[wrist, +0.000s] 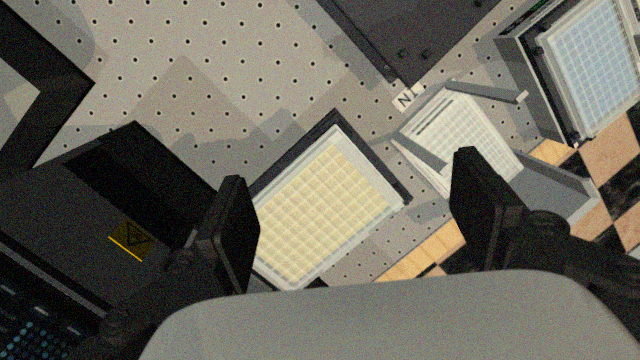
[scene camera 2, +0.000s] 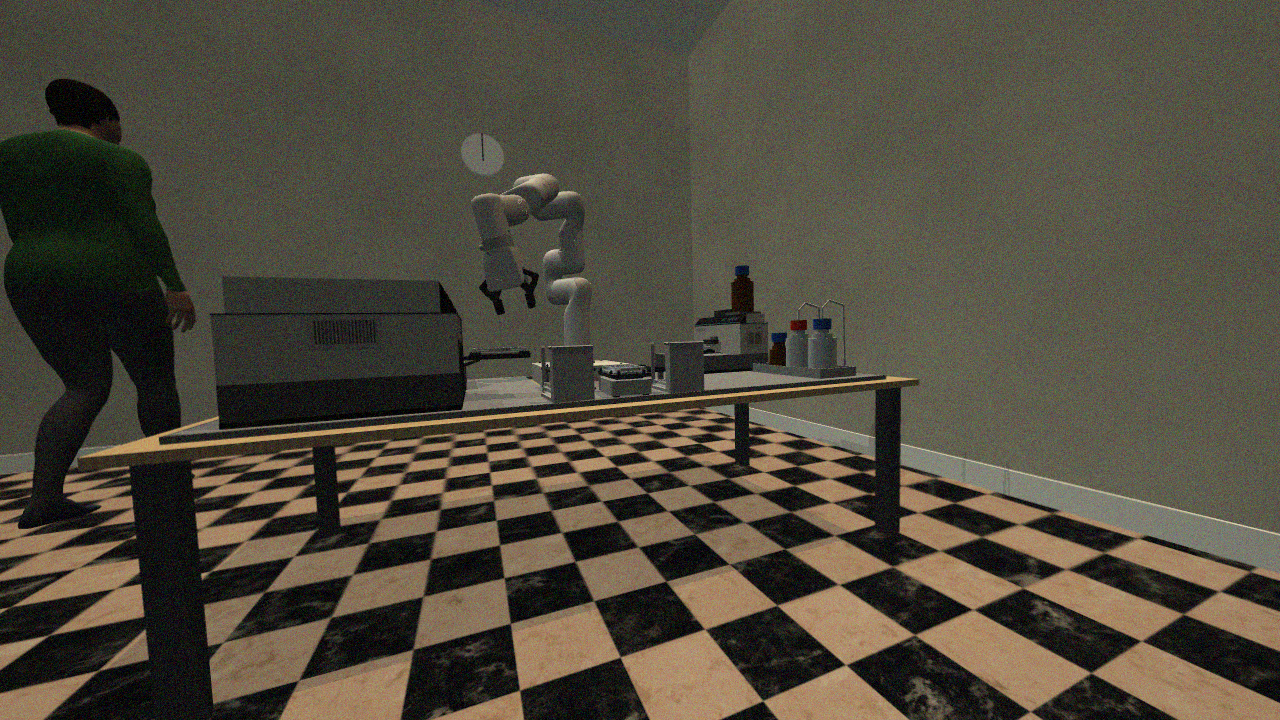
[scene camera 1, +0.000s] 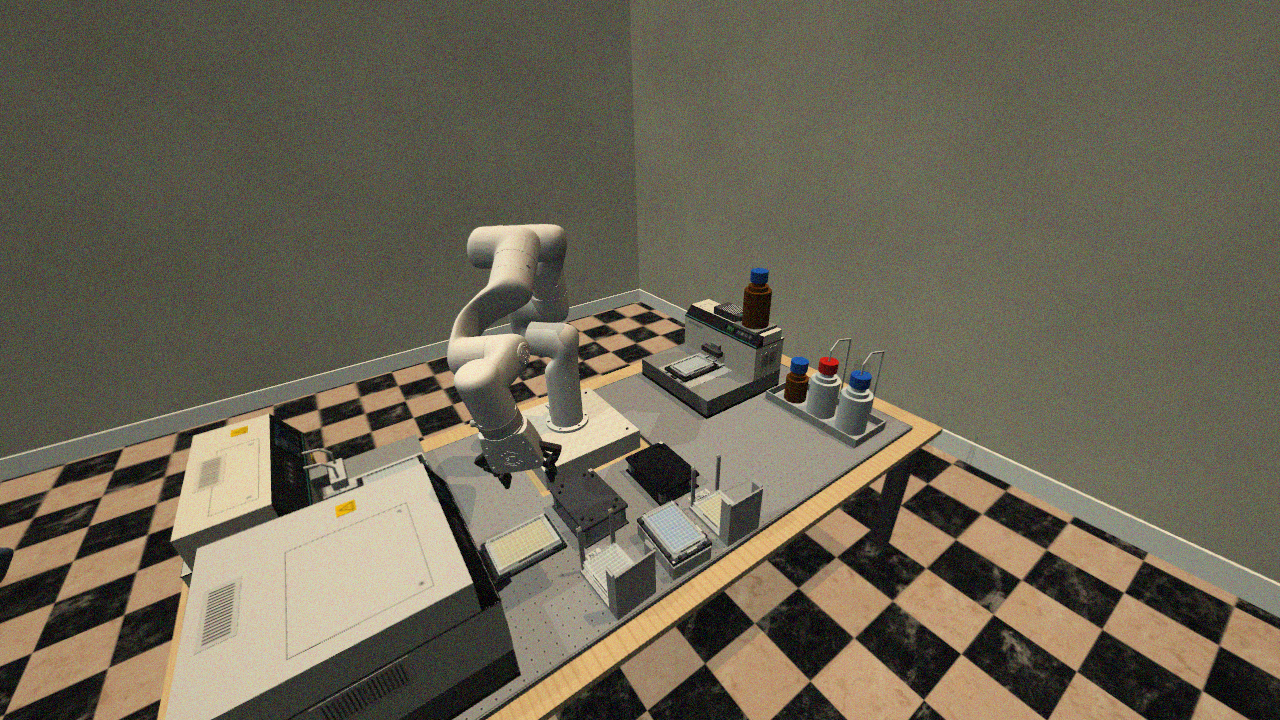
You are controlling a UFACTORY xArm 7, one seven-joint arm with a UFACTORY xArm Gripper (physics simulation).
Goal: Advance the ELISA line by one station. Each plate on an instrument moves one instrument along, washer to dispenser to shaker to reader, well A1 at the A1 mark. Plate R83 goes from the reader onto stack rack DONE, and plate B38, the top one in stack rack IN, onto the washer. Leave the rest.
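Seen in the pictures: gripper, fingertip midpoint: (wrist: 349, 190) (scene camera 2: 516, 311) (scene camera 1: 531, 480); arm's base, origin of the base link: (scene camera 1: 567, 420).
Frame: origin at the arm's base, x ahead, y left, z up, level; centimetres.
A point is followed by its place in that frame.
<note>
My gripper (scene camera 1: 529, 476) {z 16.9, x 30.4, y -31.5 cm} (scene camera 2: 515, 307) {z 16.9, x 30.4, y -31.5 cm} (wrist: 349, 190) {z 16.9, x 30.4, y -31.5 cm} is open and empty, well above the bench; in the wrist view its fingers stand either side of a yellow-welled plate. This yellow plate (scene camera 1: 523, 545) {z 7.1, x 34.7, y -38.0 cm} (wrist: 325, 215) {z 6.8, x 34.4, y -36.6 cm} lies on the dark tray (wrist: 300, 147) {z 5.9, x 29.8, y -33.3 cm} of the large instrument (scene camera 1: 358, 582) {z 21.8, x 34.4, y -64.0 cm} (scene camera 2: 340, 358) {z 6.6, x 43.3, y -70.0 cm}. A white plate (scene camera 1: 605, 562) {z -2.2, x 43.7, y -25.2 cm} (wrist: 465, 132) {z -1.7, x 44.8, y -23.7 cm} sits in the stack rack (scene camera 1: 631, 583) {z 2.6, x 53.9, y -27.5 cm} (wrist: 555, 192) {z 3.7, x 54.1, y -23.1 cm} beside the IN label (wrist: 408, 97) {z -5.0, x 38.5, y -24.2 cm}. A blue-welled plate (scene camera 1: 674, 530) {z 1.4, x 51.1, y -11.5 cm} (wrist: 597, 67) {z 1.4, x 50.0, y -11.1 cm} is on a low instrument. A pale plate (scene camera 1: 711, 506) {z -3.3, x 50.4, y 3.3 cm} sits in the second rack (scene camera 1: 743, 514) {z 2.4, x 60.1, y 1.4 cm}. Plate codes are unreadable.
A boxy instrument (scene camera 1: 228, 474) {z 21.8, x -10.3, y -72.5 cm} stands at back left. Another (scene camera 1: 733, 349) {z 9.2, x 21.0, y 55.5 cm} at back right holds a plate (scene camera 1: 693, 365) {z 3.9, x 11.9, y 45.6 cm} and a brown bottle (scene camera 1: 756, 306) {z 25.6, x 27.2, y 57.3 cm}. Dark blocks (scene camera 1: 588, 501) {z 0.8, x 30.2, y -17.9 cm} (scene camera 1: 661, 469) {z -0.6, x 34.8, y 2.9 cm} stand mid-bench. A bottle tray (scene camera 1: 814, 419) {z -2.9, x 52.9, y 52.3 cm} is at right. A person (scene camera 2: 85, 268) stands left.
</note>
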